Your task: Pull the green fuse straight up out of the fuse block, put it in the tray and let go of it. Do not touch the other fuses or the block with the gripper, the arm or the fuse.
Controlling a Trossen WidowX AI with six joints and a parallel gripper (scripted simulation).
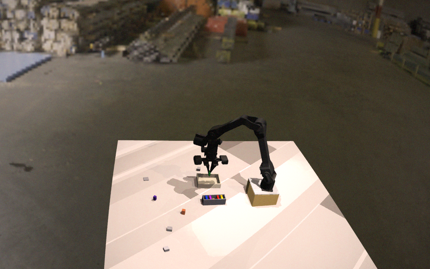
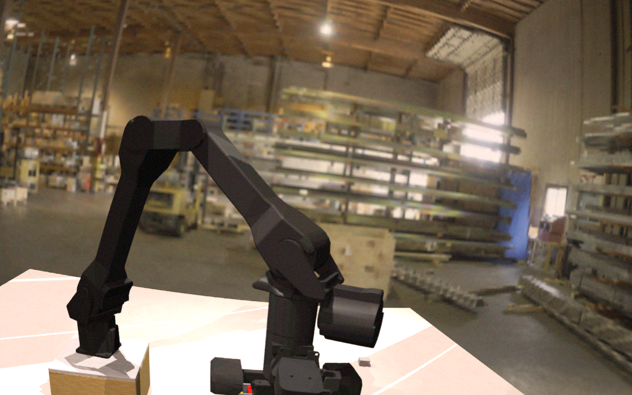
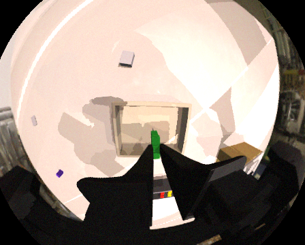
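My gripper tip is now 1 cm above the green fuse. Round my gripper tip: beige tray 7 cm below.
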